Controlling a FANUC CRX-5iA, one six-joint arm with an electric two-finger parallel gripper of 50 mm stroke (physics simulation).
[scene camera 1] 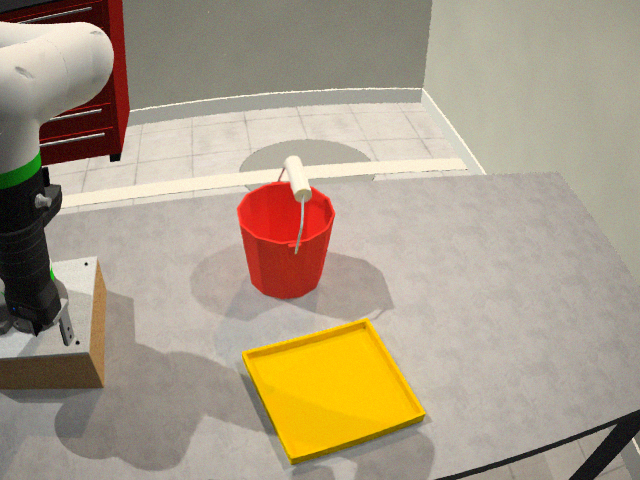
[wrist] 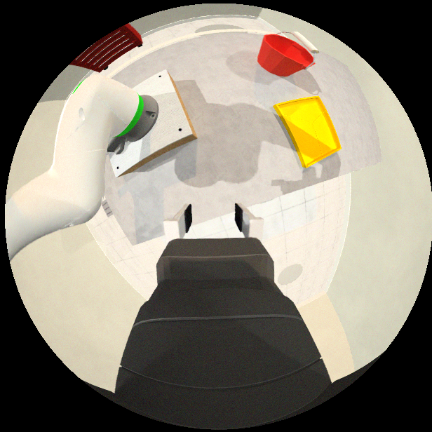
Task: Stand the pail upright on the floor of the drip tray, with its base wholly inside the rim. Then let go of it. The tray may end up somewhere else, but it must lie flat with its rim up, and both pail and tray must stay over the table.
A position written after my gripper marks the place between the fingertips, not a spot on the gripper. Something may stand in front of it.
Note:
I see my gripper (scene camera 1: 53, 336), a yellow drip tray (scene camera 1: 324, 392) and a red pail (scene camera 1: 269, 217).
The yellow drip tray is seen too in the wrist view (wrist: 308, 123). My gripper is seen too in the wrist view (wrist: 212, 212).

